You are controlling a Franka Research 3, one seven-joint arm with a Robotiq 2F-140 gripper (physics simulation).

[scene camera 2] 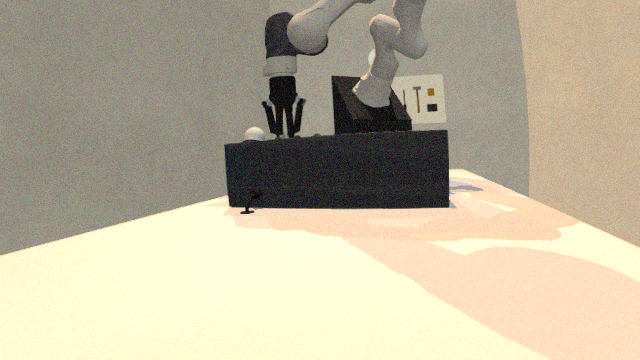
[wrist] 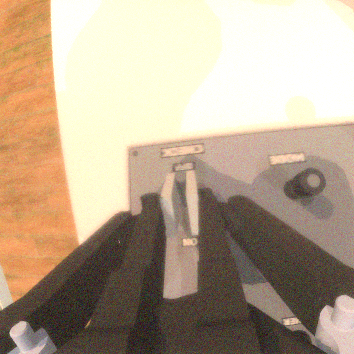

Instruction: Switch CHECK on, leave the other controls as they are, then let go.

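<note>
The grey control panel [wrist: 225, 165] shows in the wrist view, with the CHECK label [wrist: 182, 150] near its corner. The OFF label [wrist: 183, 166] is just under it and the ON label [wrist: 190, 242] shows lower, beside my right finger. My gripper [scene camera 2: 285, 135] [wrist: 182, 185] is shut, its pale fingertips close together over the CHECK switch between OFF and ON. A dark sliver shows in the narrow gap; I cannot tell whether it is lever or shadow, so the lever's position is unclear. In the scene view the fingertips are down at the top of the dark box [scene camera 2: 340, 172].
The black MODE knob [wrist: 312, 181] stands to the right of the fingers in the wrist view. A partly hidden label [wrist: 291, 321] shows lower right. In the scene view a white dome [scene camera 2: 254, 133] is beside the fingers, and a dark sloped housing [scene camera 2: 344, 107] stands behind the box.
</note>
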